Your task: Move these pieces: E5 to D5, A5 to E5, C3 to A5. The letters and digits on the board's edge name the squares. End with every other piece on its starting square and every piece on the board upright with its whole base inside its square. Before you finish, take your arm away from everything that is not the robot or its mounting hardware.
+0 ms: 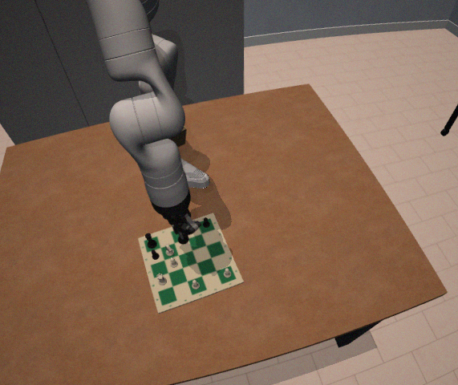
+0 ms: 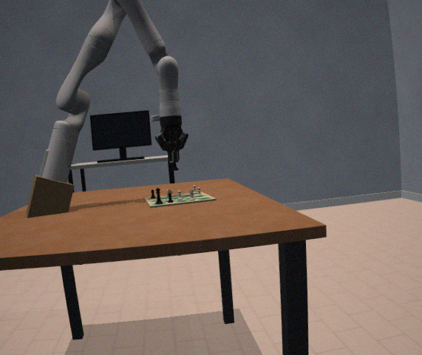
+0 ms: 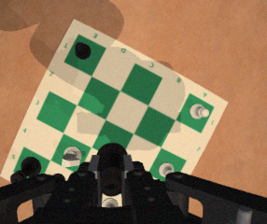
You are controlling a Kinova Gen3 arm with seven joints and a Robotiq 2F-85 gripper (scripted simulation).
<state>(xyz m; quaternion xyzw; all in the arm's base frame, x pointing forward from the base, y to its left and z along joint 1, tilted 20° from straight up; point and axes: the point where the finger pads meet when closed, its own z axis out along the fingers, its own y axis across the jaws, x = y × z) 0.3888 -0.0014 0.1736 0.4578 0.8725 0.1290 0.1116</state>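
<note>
My gripper is now 50 mm short of the white rook, 80 mm to the left of it and 130 mm above it. Also, from my hand: tall black piece 20 mm below; chessboard 150 mm below.
</note>
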